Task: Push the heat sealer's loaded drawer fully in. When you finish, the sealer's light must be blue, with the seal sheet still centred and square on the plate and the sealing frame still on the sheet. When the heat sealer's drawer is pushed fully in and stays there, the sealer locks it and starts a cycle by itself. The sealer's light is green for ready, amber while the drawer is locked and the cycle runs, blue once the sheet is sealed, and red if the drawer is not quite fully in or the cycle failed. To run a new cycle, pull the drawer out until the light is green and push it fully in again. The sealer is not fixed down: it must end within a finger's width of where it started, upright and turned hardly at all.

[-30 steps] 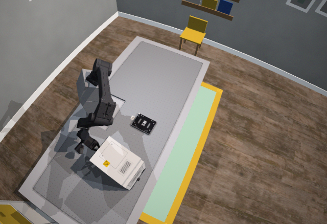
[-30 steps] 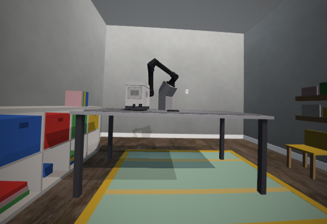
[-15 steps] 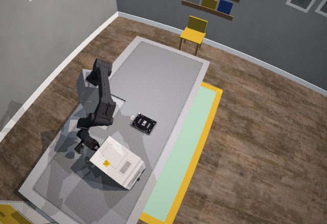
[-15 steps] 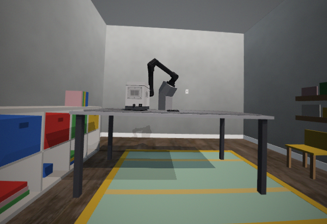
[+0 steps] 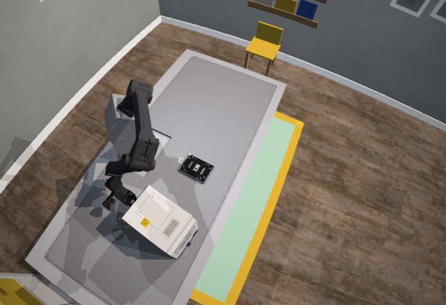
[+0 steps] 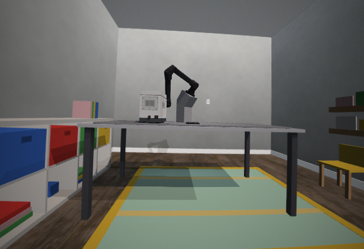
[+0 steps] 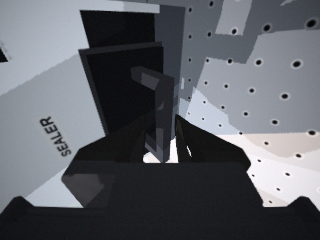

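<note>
My hand is 100 mm short of the dark sealer drawer, 10 mm to the left of it and 10 mm above it.
</note>
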